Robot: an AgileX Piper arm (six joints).
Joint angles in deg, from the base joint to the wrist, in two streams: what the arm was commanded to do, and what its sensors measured. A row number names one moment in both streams.
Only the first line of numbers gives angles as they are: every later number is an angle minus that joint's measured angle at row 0.
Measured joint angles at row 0:
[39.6, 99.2, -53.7, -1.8, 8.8, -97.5]
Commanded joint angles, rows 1 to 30:
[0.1, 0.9, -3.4, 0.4, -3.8, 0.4]
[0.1, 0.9, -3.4, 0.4, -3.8, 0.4]
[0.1, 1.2, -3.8, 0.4, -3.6, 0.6]
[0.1, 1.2, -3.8, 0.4, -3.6, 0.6]
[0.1, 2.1, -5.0, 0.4, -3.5, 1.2]
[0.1, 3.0, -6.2, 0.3, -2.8, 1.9]
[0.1, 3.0, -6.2, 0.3, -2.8, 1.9]
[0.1, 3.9, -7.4, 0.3, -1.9, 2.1]
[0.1, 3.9, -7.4, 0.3, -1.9, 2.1]
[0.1, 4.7, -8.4, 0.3, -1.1, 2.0]
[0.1, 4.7, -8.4, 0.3, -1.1, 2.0]
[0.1, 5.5, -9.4, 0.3, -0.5, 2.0]
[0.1, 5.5, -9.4, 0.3, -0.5, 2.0]
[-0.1, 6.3, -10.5, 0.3, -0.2, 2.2]
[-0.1, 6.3, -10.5, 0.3, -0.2, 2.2]
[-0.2, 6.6, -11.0, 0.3, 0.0, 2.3]
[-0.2, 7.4, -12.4, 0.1, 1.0, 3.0]
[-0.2, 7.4, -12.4, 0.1, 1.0, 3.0]
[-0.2, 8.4, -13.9, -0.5, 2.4, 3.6]
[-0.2, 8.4, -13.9, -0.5, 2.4, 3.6]
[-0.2, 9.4, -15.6, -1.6, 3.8, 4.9]
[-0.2, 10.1, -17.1, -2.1, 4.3, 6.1]
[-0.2, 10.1, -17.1, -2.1, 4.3, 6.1]
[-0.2, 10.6, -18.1, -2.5, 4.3, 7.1]
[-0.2, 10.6, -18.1, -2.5, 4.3, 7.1]
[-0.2, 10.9, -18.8, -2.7, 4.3, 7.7]
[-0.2, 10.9, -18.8, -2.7, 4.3, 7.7]
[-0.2, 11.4, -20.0, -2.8, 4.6, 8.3]
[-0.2, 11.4, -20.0, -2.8, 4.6, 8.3]
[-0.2, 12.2, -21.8, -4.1, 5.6, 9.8]
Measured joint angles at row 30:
[0.0, 12.4, -19.3, -2.7, 7.9, 7.9]
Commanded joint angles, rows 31 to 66:
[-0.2, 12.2, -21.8, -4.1, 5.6, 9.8]
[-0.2, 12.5, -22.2, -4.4, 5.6, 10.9]
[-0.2, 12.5, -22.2, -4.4, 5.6, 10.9]
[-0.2, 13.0, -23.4, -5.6, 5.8, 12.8]
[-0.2, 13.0, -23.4, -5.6, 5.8, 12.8]
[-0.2, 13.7, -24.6, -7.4, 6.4, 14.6]
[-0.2, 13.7, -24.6, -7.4, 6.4, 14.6]
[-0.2, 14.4, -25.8, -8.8, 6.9, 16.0]
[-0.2, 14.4, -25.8, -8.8, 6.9, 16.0]
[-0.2, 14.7, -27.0, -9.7, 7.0, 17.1]
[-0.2, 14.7, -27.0, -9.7, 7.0, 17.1]
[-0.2, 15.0, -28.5, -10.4, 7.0, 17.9]
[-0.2, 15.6, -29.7, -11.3, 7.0, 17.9]
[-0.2, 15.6, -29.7, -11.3, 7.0, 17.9]
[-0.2, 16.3, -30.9, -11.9, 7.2, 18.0]
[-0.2, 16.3, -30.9, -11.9, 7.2, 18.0]
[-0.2, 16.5, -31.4, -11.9, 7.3, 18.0]
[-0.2, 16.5, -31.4, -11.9, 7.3, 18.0]
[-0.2, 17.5, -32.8, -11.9, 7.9, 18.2]
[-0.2, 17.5, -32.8, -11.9, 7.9, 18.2]
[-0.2, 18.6, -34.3, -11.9, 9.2, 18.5]
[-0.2, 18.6, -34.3, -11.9, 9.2, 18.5]
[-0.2, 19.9, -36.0, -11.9, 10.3, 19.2]
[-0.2, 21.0, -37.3, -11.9, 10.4, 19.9]
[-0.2, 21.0, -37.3, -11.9, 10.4, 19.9]
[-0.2, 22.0, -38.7, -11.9, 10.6, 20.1]
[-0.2, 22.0, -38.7, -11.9, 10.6, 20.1]
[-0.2, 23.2, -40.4, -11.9, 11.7, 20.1]
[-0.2, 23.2, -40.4, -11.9, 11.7, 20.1]
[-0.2, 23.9, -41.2, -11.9, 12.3, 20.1]
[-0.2, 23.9, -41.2, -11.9, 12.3, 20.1]
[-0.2, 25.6, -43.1, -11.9, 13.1, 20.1]
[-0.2, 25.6, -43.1, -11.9, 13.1, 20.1]
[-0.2, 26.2, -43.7, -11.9, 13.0, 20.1]
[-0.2, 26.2, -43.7, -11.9, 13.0, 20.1]
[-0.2, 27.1, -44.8, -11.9, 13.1, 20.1]
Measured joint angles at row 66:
[-0.1, 26.7, -42.4, -11.2, 16.3, 19.5]
